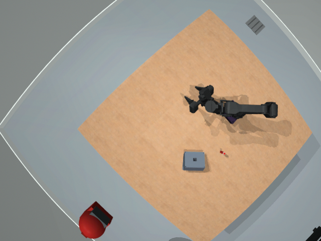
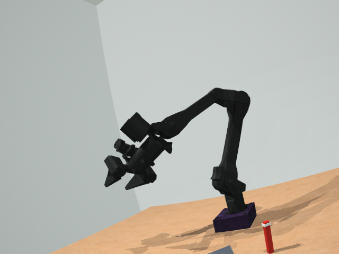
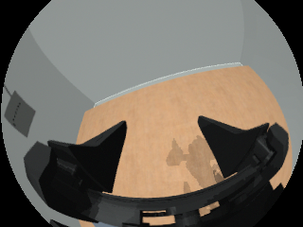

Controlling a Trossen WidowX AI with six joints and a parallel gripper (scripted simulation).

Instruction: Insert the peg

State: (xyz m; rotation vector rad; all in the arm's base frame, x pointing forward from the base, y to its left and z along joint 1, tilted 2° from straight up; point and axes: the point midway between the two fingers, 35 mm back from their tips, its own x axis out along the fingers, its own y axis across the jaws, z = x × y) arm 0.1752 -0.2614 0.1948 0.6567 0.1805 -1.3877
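Right now my gripper tip is 5 cm short of the red peg, 45 cm to the right of it and 16 cm above it. From my gripper tip the other things lie so: panel 23 cm ahead, 35 cm to the left, 16 cm below.
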